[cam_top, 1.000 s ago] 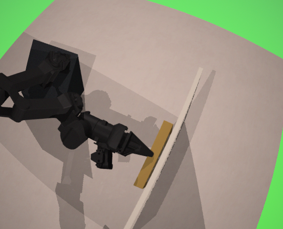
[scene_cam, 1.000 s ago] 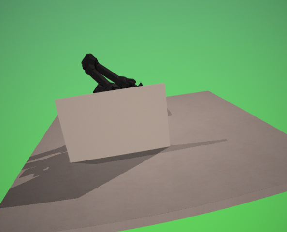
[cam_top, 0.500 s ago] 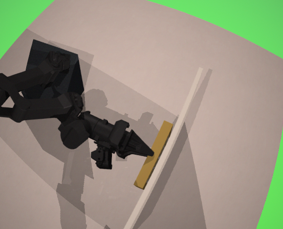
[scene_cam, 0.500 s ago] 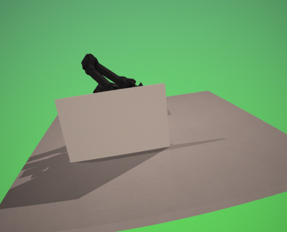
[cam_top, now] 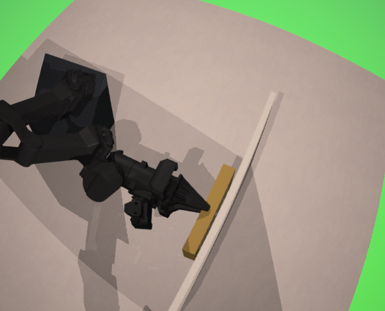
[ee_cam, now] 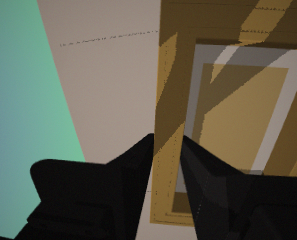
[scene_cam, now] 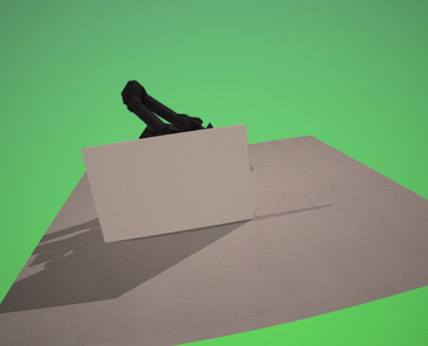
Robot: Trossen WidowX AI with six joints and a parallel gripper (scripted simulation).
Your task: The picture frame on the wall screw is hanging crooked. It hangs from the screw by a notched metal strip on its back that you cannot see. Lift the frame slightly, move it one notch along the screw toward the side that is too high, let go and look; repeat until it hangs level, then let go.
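The picture frame lies 10 mm ahead of my gripper tip, 10 mm to the left of it and 50 mm below it. Round my gripper tip: thin upright wall (20 mm ahead, 60 mm below).
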